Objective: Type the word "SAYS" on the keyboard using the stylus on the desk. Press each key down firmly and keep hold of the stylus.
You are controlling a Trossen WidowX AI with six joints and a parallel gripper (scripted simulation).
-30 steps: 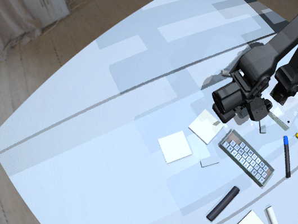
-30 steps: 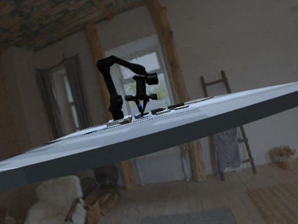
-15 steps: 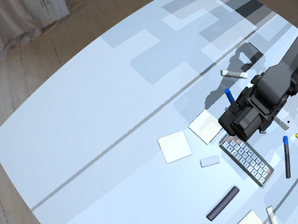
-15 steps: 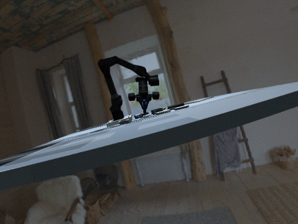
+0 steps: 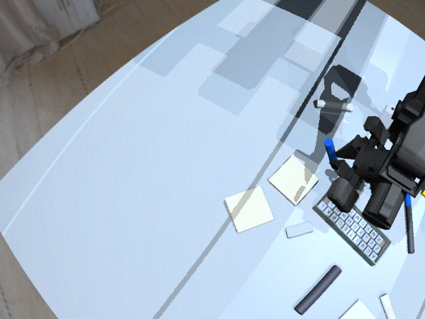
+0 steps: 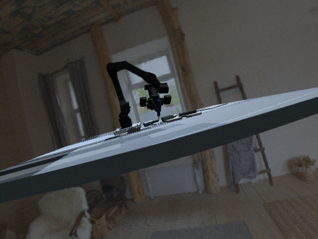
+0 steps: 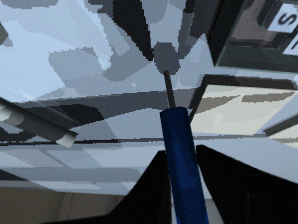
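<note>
Right now my gripper tip is 10 mm past the stylus tip, 20 mm to the right of it and 40 mm above it. The rest, counted from my gripper tip: dark cylinder (200 mm ahead, 160 mm to the left, 60 mm below); stylus (10 mm to the left, 10 mm below); grey eraser (140 mm ahead, 40 mm to the left, 60 mm below).
</note>
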